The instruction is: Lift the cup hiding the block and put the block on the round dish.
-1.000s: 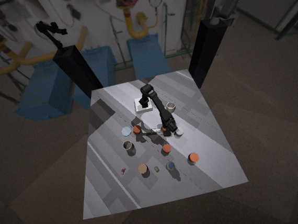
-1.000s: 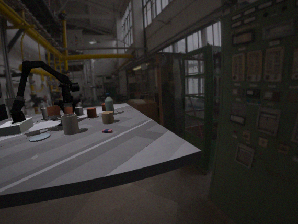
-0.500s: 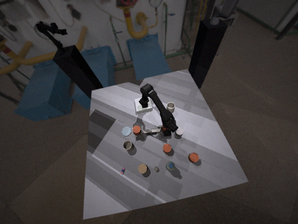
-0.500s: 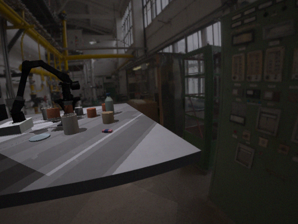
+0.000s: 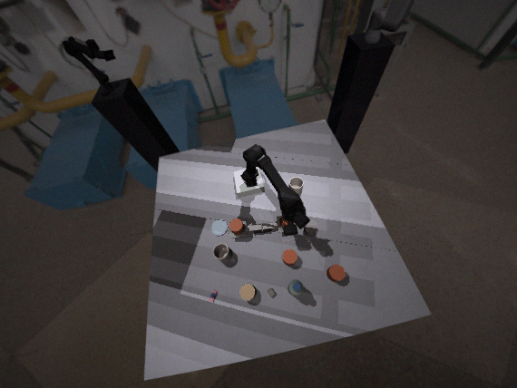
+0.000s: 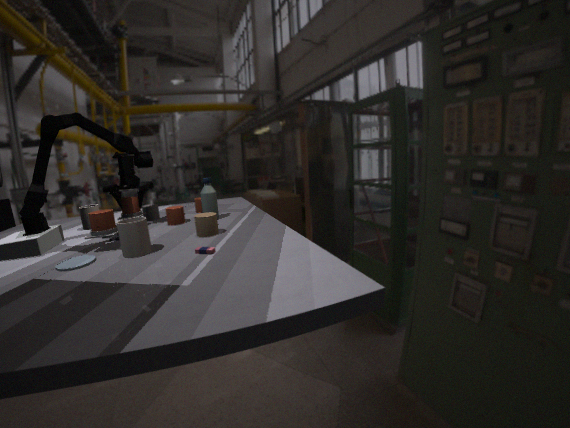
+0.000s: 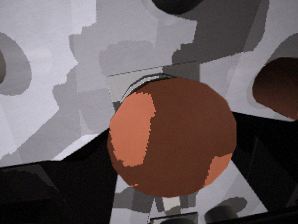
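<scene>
My gripper tip is now 10 mm to the left of the grey block and 10 mm above it. The rest, counted from my gripper tip: orange cup (20 mm to the left, 10 mm above); then small balance (10 mm behind, 140 mm to the right, 40 mm below); then grey cup (30 mm ahead, 120 mm to the left, 40 mm below).
</scene>
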